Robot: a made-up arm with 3 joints.
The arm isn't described. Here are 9 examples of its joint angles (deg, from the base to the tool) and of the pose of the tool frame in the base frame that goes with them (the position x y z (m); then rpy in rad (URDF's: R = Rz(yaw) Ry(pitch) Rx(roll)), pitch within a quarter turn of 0, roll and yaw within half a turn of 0).
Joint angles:
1: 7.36 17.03 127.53
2: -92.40 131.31 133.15
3: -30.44 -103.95 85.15
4: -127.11 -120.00 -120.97
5: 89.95 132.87 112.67
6: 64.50 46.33 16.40
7: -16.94 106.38 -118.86
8: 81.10 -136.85 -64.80
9: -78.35 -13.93 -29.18
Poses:
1: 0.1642 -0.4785 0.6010 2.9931 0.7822 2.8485
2: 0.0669 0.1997 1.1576 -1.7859 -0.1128 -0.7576
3: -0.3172 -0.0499 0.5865 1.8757 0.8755 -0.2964
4: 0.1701 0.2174 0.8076 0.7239 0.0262 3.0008
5: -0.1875 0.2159 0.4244 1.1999 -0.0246 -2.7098
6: 0.0835 -0.4144 0.5277 1.2875 0.8036 1.5111
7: 0.4435 -0.1672 0.7187 -2.2187 -0.7766 -2.3969
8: -0.1637 0.2865 0.7422 -2.4248 -0.3457 -0.5098
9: -0.0977 -0.3871 0.6190 2.4223 -1.2419 -2.6363
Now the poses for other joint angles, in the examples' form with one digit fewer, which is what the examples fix.
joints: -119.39 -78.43 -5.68
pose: 0.037 -0.039 0.531 2.080 -0.133 -1.758
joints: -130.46 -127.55 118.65
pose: 0.189 0.102 0.662 2.389 -1.209 0.281
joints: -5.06 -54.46 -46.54
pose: -0.366 -0.131 0.706 -0.199 -0.829 -0.853
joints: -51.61 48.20 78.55
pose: 0.206 -0.340 1.088 -0.345 0.582 0.355
